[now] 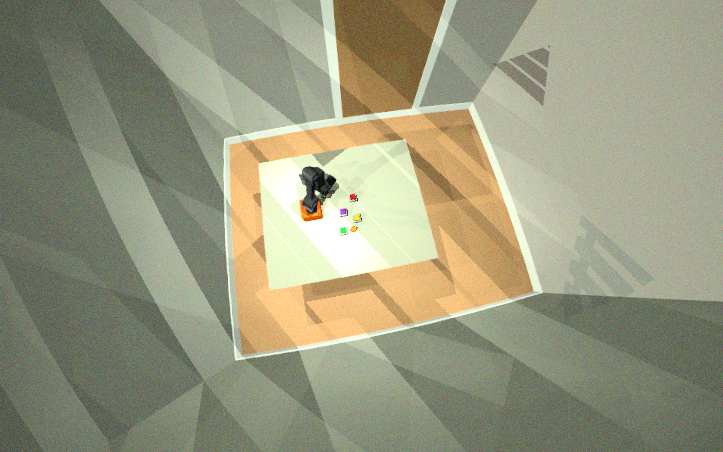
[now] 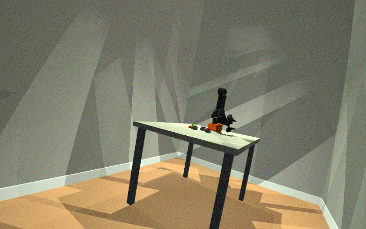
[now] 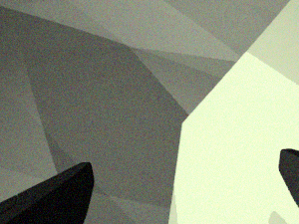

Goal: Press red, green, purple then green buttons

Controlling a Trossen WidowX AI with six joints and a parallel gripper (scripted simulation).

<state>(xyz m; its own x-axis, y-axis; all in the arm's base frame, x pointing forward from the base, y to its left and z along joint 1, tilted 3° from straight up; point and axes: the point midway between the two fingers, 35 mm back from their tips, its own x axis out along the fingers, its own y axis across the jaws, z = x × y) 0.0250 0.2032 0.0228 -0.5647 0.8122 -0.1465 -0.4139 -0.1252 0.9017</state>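
My gripper tip is now 270 mm short of the red button, 210 mm to the left of it and 80 mm above it. Round my gripper tip: yellow button (250 mm ahead, 360 mm to the right, 80 mm below); green button (150 mm ahead, 410 mm to the right, 80 mm below); purple button (180 mm ahead, 290 mm to the right, 80 mm below).
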